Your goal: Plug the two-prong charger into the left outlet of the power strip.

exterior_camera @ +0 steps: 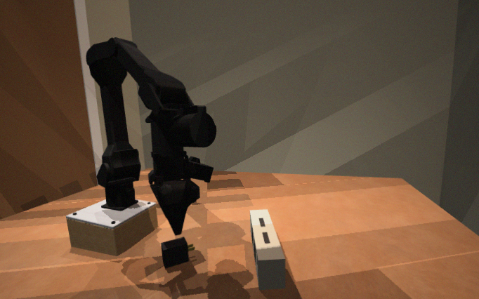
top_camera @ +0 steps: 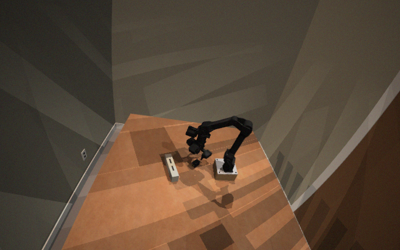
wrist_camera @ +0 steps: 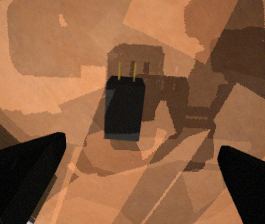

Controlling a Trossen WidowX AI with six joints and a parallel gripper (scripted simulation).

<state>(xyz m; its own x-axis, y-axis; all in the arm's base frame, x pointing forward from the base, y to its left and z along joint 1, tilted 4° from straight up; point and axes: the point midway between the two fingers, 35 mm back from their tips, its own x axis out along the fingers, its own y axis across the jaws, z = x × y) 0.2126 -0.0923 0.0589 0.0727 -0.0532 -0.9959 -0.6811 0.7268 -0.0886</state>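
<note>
My gripper tip is 70 mm above the black two-prong charger and 20 mm to the right of it.
</note>
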